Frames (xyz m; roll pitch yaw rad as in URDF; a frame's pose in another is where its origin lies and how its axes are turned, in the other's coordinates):
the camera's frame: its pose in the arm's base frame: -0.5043 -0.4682 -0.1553 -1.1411 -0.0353 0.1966
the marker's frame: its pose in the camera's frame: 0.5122 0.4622 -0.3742 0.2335 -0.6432 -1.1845
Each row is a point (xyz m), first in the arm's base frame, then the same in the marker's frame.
Working: the arm's base frame: its pose in the marker's frame: 0.8004 -0.0076 0.3590 1.6997 0.6405 1.2963

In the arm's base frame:
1: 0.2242 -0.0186 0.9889
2: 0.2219 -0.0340 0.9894
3: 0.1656 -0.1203 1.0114
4: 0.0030 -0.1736 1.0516
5: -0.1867 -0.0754 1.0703
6: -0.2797 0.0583 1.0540
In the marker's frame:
1: 1.7672 -0.1835 0.1084
2: 1.7628 -0.1937 0.0974
3: 1.7465 -0.2909 0.0602
4: 1.7336 -0.4587 0.1108
5: 1.7377 -0.5589 0.3004
6: 1.7403 -0.5535 0.4639

